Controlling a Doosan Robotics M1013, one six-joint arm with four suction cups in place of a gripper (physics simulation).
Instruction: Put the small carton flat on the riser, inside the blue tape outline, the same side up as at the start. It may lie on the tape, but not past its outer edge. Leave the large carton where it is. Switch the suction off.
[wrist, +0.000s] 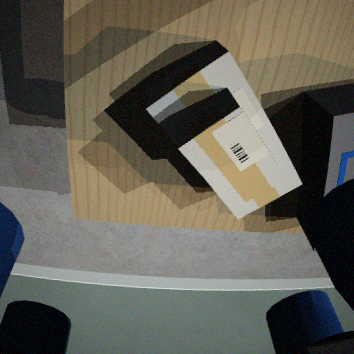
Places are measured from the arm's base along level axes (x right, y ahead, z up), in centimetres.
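Pixels of known places: end effector, tool point: (167, 282).
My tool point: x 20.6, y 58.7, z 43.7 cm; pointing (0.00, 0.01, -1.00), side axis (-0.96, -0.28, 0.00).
For each thing: its top centre in the pictures, then the offset to it from my tool point. "*": a spot on its surface instead. Level surfaces: height alone.
- small carton, middle of its top: (235, 164) dy +8.2, dx -13.3, dz -26.1 cm
- large carton, middle of its top: (235, 150) dy +9.9, dx -15.8, dz -34.0 cm
- riser, surface spot: (342, 127) * dy -0.7, dx -31.8, dz -32.1 cm
- wooden table top, its level: dz -44.0 cm
The small carton (239, 152), white with a tan tape strip and a barcode label facing up, lies flat on the large carton (224, 72) near the middle of the wrist view. The two cartons have similar white and tan tops, so part of the border between them is hard to tell. The riser (342, 127) stands at the right edge, grey on top with a dark side; part of its blue tape outline (343, 167) shows. My gripper (170, 282) shows as dark and blue suction cups at the lower left and lower right, apart from the cartons, with no carton on them.
The cartons and riser stand on a wooden table top (110, 205), whose edges show at the left and below. Grey floor (175, 255) and a green area (165, 315) with a pale border lie past it. A dark structure (35, 95) stands at the upper left. Dark shadows fall around the cartons.
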